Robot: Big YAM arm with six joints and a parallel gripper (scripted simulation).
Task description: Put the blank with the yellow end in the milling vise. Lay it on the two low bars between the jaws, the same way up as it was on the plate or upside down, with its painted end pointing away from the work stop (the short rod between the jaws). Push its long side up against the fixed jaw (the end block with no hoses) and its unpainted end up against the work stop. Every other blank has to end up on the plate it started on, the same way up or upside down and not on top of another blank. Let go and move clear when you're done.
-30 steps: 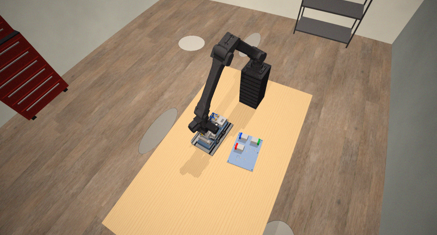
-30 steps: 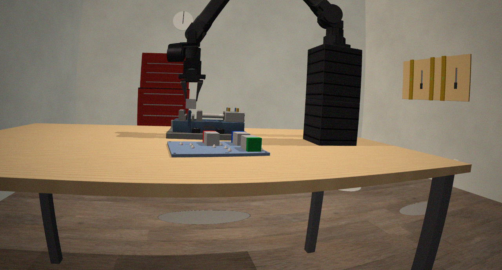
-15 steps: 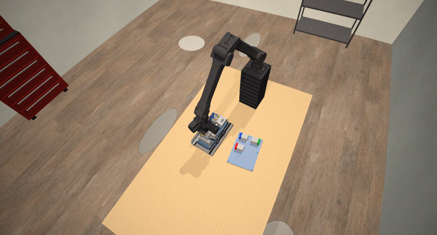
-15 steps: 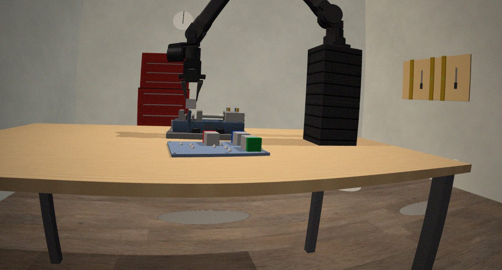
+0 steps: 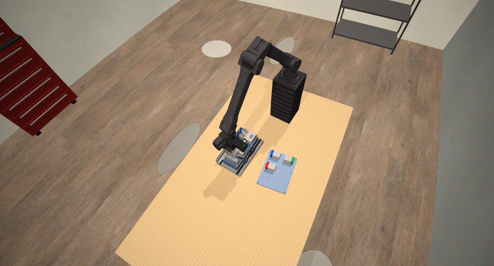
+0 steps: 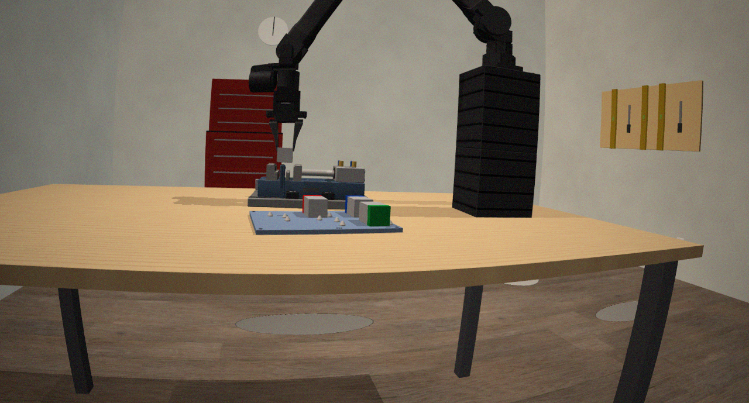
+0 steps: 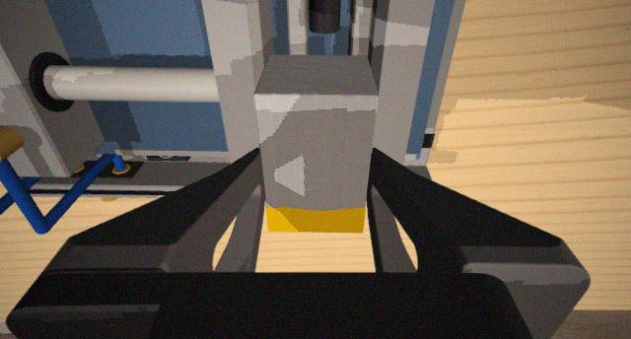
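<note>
Now: hand 2 cm above the yellow-ended blank. From my hand the other things lie so: work stop rod 5 cm to the left, 5 cm below; then fixed jaw 6 cm below, 3 cm ahead, 1 cm to the left; then moving jaw 6 cm below, 3 cm behind, 1 cm to the left.
</note>
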